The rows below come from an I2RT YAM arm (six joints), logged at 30 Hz.
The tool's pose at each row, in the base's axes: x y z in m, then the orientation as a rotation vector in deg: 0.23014, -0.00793, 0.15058, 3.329, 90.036, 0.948; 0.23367, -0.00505, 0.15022, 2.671, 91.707, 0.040; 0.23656, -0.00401, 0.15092, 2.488, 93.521, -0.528; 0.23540, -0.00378, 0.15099, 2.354, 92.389, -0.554; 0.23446, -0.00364, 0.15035, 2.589, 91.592, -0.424; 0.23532, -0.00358, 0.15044, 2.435, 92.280, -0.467; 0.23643, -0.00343, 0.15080, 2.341, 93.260, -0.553; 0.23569, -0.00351, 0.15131, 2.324, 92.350, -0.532; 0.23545, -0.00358, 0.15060, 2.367, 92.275, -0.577; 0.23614, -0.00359, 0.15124, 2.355, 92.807, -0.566; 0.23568, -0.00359, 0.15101, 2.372, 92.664, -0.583; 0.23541, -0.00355, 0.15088, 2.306, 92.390, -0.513
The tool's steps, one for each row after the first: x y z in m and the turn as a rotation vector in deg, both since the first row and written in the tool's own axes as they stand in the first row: 0.00049, 0.00295, 0.00345, 0.192, 1.644, -1.025; -0.00016, 0.00410, 0.00631, 0.472, 3.444, -1.530; -0.00021, 0.00430, 0.00515, 0.381, 2.311, -1.613; 0.00043, 0.00439, 0.00421, 0.432, 1.518, -1.369; 0.00034, 0.00447, 0.00506, 0.375, 2.204, -1.505; -0.00001, 0.00467, 0.00617, 0.390, 3.182, -1.634; -0.00052, 0.00460, 0.00543, 0.348, 2.272, -1.618; 0.00018, 0.00449, 0.00519, 0.402, 2.197, -1.618; -0.00046, 0.00452, 0.00588, 0.398, 2.729, -1.627; -0.00023, 0.00450, 0.00542, 0.417, 2.585, -1.624; -0.00009, 0.00453, 0.00515, 0.325, 2.313, -1.618
